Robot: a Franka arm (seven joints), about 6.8 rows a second.
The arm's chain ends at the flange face. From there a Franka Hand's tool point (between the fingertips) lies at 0.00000 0.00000 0.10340 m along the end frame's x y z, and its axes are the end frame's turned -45 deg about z.
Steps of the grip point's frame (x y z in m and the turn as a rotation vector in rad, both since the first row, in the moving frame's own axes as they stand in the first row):
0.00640, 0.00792, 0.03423, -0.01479, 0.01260, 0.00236
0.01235, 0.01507, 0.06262, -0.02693, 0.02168, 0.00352
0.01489, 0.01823, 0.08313, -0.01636, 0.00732, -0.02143
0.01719, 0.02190, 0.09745, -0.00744, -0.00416, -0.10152
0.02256, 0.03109, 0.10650, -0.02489, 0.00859, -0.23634
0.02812, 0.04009, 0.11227, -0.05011, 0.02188, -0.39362
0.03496, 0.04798, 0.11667, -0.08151, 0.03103, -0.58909
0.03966, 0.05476, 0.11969, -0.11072, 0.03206, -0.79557
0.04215, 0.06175, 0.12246, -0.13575, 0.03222, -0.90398
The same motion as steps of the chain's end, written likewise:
0.00812, 0.00091, 0.03425, -0.00155, 0.01937, 0.00236
0.01584, 0.00153, 0.06268, -0.00371, 0.03437, 0.00352
0.02168, 0.00172, 0.08315, -0.00639, 0.01674, -0.02143
0.02736, 0.00250, 0.09745, -0.00820, 0.00232, -0.10152
0.03537, 0.00514, 0.10654, -0.01153, 0.02367, -0.23634
0.04270, 0.00748, 0.11242, -0.01996, 0.05090, -0.39362
0.04984, 0.00808, 0.11705, -0.03569, 0.07958, -0.58909
0.05525, 0.00946, 0.12034, -0.05562, 0.10096, -0.79557
0.05964, 0.01248, 0.12340, -0.07321, 0.11877, -0.90398

